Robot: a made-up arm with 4 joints.
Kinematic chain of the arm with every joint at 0, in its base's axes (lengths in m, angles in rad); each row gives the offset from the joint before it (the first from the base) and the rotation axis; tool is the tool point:
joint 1: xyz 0 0 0.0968 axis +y
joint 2: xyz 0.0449 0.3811 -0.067 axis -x
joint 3: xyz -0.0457 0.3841 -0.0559 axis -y
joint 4: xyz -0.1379 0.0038 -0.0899 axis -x
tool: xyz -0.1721 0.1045 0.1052
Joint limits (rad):
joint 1: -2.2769..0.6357
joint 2: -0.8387..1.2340
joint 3: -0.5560..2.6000
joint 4: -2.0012..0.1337
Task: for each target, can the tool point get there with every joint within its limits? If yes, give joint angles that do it. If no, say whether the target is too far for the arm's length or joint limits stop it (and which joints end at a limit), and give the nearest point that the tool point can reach.
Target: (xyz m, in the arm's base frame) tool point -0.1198 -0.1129 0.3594
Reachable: no: joint limits stop it (at a limit: joint 1, joint 2, joint 4) | nearest point 0.1963 0.1657 0.4921 | short by 0.442 m
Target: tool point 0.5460 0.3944 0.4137
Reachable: yes | joints -2.0260 0.8366 1.8855 -0.5172
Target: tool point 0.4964 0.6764 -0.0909
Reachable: yes | joints -1.1751 0.2632 1.8136 -0.6619
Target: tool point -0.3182 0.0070 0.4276
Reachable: no: joint limits stop it (at a limit: joint 2, joint 3) | nearest point -0.2386 0.4814 0.3448 | short by 0.488 m
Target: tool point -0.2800 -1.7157 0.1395
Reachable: no: too far | nearest point -0.2836 0.1181 -0.2191 | short by 1.869 m
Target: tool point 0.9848 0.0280 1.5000
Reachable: no: too far | nearest point 0.4091 0.2502 0.6302 | short by 1.066 m
